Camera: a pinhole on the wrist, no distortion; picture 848 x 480 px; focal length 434.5 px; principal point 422.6 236.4 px. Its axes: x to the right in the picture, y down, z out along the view. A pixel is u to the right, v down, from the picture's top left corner.
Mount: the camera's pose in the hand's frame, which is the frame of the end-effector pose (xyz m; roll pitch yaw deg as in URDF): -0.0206 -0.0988 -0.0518 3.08 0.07 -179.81
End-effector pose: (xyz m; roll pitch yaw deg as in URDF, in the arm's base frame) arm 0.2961 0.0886 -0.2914 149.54 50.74 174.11
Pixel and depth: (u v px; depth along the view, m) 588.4 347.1 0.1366
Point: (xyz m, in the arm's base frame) 0.4420 0.0081 -0.3227
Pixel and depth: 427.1 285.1 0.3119
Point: 0.5339 0.0960 -0.4529
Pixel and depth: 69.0 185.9 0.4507
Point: 0.3685 0.2646 -0.7815
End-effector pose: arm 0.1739 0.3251 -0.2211 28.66 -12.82 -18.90
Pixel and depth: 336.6 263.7 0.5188
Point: 0.0712 0.0273 0.1493
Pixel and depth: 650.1 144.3 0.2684
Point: -0.0527 0.2687 -0.0879
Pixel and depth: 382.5 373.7 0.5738
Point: -0.0224 -0.1077 0.1240
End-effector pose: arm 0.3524 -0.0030 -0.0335 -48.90 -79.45 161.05
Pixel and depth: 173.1 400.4 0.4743
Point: 0.6967 -0.2906 0.3005
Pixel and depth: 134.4 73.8 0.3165
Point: 0.3804 -0.2441 0.1778
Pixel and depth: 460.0 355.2 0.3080
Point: 0.6081 -0.1825 -0.0257
